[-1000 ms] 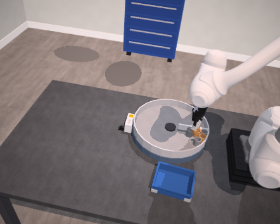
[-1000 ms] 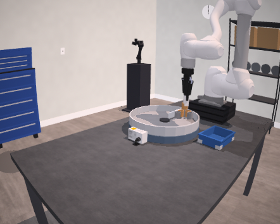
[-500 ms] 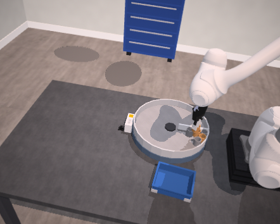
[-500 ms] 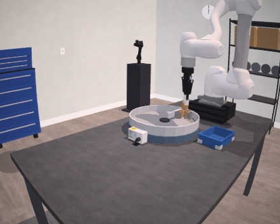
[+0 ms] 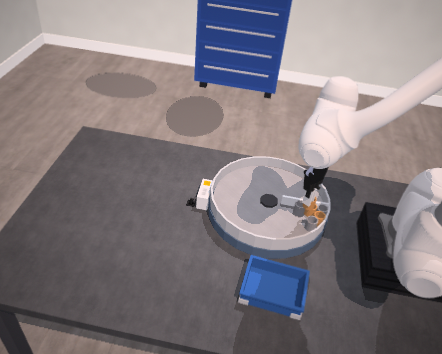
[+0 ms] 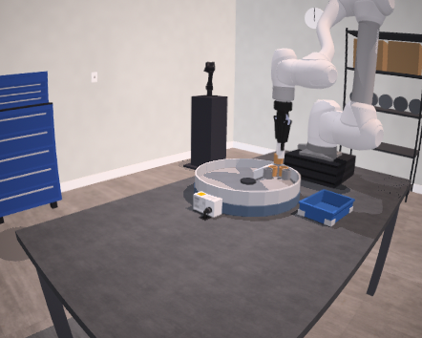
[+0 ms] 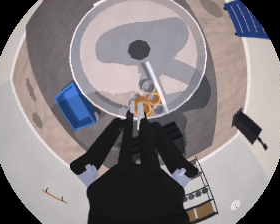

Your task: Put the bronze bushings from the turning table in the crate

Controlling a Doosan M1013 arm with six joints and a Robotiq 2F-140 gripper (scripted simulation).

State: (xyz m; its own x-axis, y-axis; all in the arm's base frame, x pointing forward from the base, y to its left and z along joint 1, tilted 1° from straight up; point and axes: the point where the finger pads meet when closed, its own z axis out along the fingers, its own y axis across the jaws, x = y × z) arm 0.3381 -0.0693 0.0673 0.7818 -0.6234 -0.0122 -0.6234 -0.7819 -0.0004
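Now: the blue crate 90 mm ahead of my hand, 260 mm to the left of it and 150 mm below it. Round my hand: round turning table (110 mm ahead, 80 mm to the right, 120 mm below).
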